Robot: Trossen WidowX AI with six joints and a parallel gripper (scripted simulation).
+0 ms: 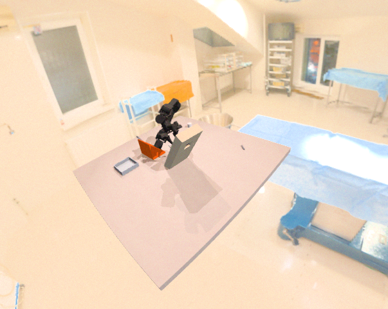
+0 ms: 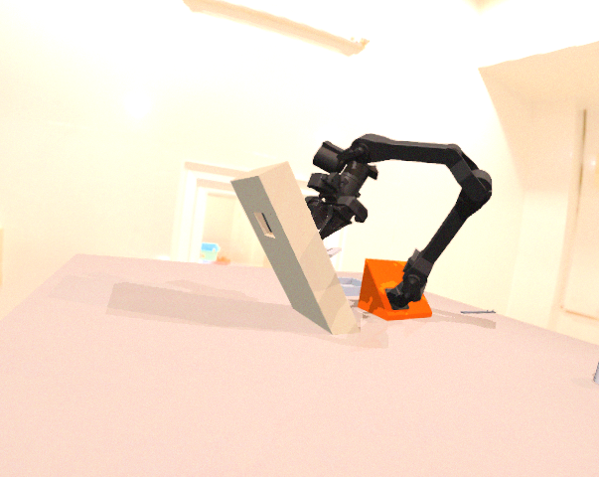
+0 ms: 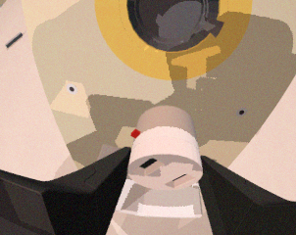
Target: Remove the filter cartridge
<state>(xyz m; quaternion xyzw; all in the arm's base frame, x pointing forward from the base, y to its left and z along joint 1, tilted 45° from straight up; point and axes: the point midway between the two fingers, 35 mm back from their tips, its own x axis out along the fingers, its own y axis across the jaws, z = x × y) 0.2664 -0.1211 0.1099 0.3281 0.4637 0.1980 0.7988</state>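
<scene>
Now: gripper tip 40 mm short of the service panel, 10 mm to the right of it and 30 mm above it. The rest, counted from my gripper tip: white filter cartridge right at my gripper tip; then blue-grey tray 330 mm behind, 280 mm to the right, 170 mm below; then dark item 250 mm ahead, 440 mm to the left, 180 mm below.
</scene>
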